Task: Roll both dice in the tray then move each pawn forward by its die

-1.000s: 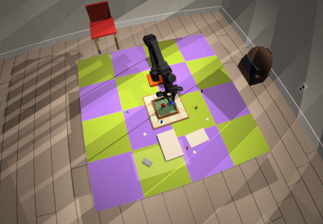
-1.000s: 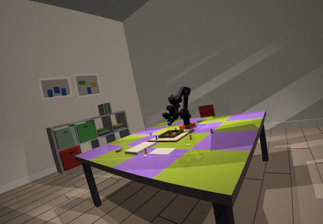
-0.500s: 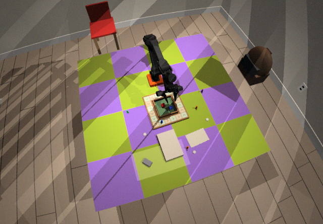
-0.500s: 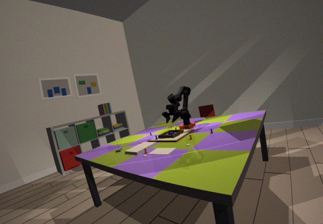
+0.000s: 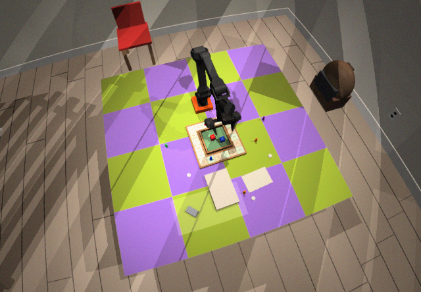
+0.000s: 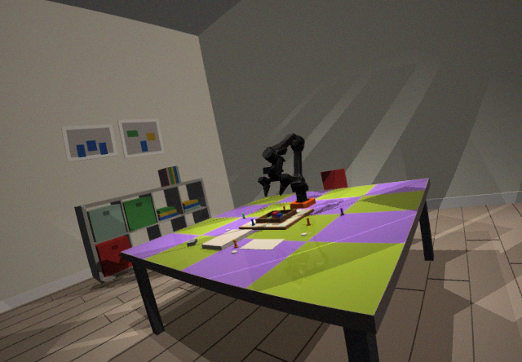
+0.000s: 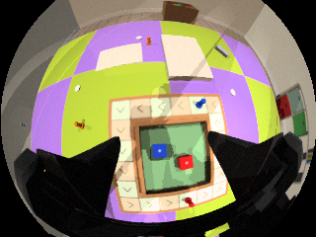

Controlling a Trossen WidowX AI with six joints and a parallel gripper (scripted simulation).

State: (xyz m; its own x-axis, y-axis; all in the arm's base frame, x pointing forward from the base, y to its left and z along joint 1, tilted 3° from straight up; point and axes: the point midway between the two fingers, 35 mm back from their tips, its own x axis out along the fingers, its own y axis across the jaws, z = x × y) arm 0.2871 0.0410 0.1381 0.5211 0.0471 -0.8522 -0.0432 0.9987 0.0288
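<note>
Right now the red pawn is 150 mm behind my gripper tip, 70 mm to the right of it and 110 mm below it. Round my gripper tip: blue pawn (80 mm ahead, 100 mm to the right, 110 mm below); then cream card (260 mm ahead, 120 mm to the left, 140 mm below); then green tray (40 mm behind, 40 mm to the right, 130 mm below).
</note>
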